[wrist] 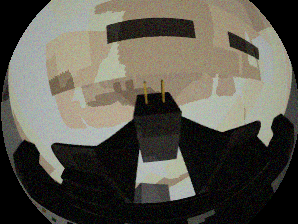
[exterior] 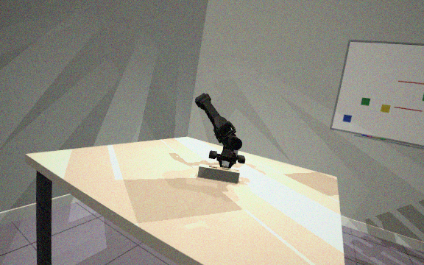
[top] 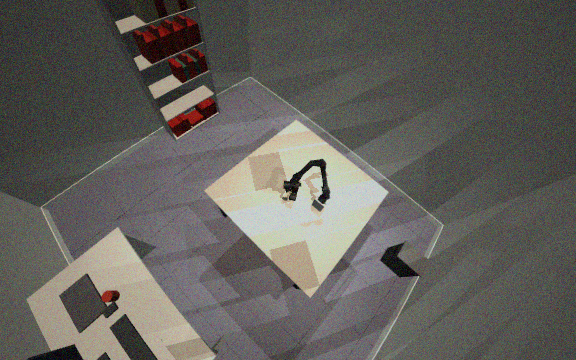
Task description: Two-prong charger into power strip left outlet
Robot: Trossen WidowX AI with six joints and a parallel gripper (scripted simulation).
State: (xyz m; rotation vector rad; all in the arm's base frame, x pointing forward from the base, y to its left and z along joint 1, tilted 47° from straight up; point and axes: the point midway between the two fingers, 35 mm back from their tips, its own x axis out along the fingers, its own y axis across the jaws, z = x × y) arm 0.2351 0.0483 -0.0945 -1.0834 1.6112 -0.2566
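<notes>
Right now my gripper tip is 10 mm short of the dark two-prong charger, 10 mm to the right of it and 10 mm below it.
</notes>
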